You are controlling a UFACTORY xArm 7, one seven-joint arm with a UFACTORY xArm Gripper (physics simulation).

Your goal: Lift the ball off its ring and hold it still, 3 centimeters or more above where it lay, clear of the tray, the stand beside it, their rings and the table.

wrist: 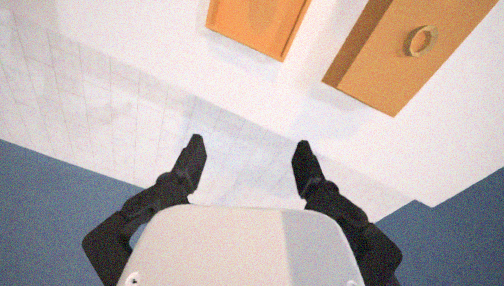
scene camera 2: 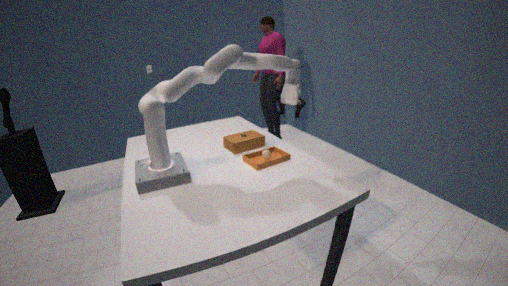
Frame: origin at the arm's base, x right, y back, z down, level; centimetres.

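Seen in the pictures: gripper, between the fingertips: (wrist: 250, 148) (scene camera 2: 289, 116); arm's base, origin of its link: (scene camera 2: 161, 166).
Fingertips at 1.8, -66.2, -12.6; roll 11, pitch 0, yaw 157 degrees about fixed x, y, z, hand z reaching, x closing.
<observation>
Offsets run from my fingertips to a thing's middle, as dx, dy, dz. "spot": to the spot under its first point. Level surfaces: height alone.
A pale ball @(+5.6, +17.0, +14.8) (scene camera 2: 266, 153) rests inside the shallow orange tray @(+5.6, +17.0, +16.6) (scene camera 2: 274, 162) (wrist: 248, 43) in the scene view. Its ring cannot be made out, and the ball does not show in the wrist view. The orange block-like stand (scene camera 2: 245, 145) (wrist: 376, 67) is beside the tray, with a small olive ring @(spot: -14.4, +19.0, +11.0) (scene camera 2: 244, 135) (wrist: 410, 45) on its top. My gripper (scene camera 2: 291, 114) (wrist: 250, 148) is open and empty. It is high above table level, beyond the tray, on the side toward the person. In the wrist view the tray and stand lie ahead of the fingertips, cut off by the top edge.
The white table @(dz +18.1) (scene camera 2: 210, 250) carries the arm's grey base (scene camera 2: 165, 181) at the left. A person (scene camera 2: 272, 45) in a pink top stands behind the gripper in the scene view. A dark pedestal (scene camera 2: 29, 170) stands on the floor at the far left. Blue walls are behind.
</observation>
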